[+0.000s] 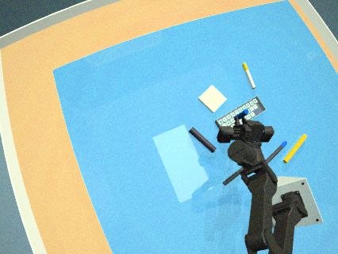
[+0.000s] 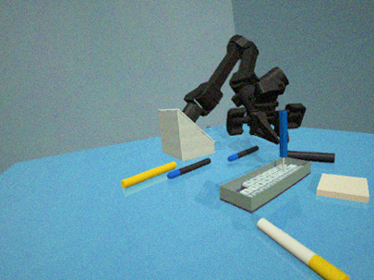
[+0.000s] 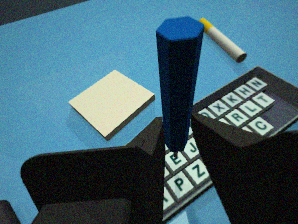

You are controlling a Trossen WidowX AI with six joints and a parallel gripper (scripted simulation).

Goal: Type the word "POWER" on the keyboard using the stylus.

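The cream notepad lies 11 cm ahead of my gripper tip, 3 cm to the left of it and 7 cm below it. Round my gripper tip: dark rod 2 cm behind, 14 cm to the left, 7 cm below; then blue stylus 2 cm below; then stylus tip 5 cm below.
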